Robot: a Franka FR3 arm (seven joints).
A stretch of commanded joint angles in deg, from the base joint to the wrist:
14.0 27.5 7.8 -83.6 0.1 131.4 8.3
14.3 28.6 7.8 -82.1 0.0 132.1 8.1
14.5 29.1 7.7 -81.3 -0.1 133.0 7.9
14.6 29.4 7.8 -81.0 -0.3 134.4 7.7
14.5 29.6 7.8 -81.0 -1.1 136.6 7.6
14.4 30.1 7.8 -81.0 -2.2 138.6 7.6
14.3 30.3 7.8 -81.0 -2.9 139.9 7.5
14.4 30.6 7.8 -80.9 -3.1 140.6 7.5
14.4 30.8 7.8 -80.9 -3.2 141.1 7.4
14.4 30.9 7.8 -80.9 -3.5 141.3 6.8
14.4 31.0 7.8 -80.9 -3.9 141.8 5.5
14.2 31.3 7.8 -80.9 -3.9 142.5 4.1
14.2 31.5 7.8 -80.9 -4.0 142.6 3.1
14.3 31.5 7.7 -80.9 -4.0 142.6 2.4
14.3 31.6 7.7 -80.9 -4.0 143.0 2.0
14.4 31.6 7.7 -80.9 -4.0 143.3 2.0
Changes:
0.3 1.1 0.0 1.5 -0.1 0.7 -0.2
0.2 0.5 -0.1 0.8 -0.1 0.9 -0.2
0.1 0.3 0.1 0.3 -0.2 1.4 -0.2
-0.1 0.2 0.0 0.0 -0.8 2.2 -0.1
-0.1 0.5 0.0 0.0 -1.1 2.0 0.0
-0.1 0.2 0.0 0.0 -0.7 1.3 -0.1
0.1 0.3 0.0 0.1 -0.2 0.7 0.0
0.0 0.2 0.0 0.0 -0.1 0.5 -0.1
0.0 0.1 0.0 0.0 -0.3 0.2 -0.6
0.0 0.1 0.0 0.0 -0.4 0.5 -1.3
-0.2 0.3 0.0 0.0 0.0 0.7 -1.4
0.0 0.2 0.0 0.0 -0.1 0.1 -1.0
0.1 0.0 -0.1 0.0 0.0 0.0 -0.7
0.0 0.1 0.0 0.0 0.0 0.4 -0.4
0.1 0.0 0.0 0.0 0.0 0.3 0.0

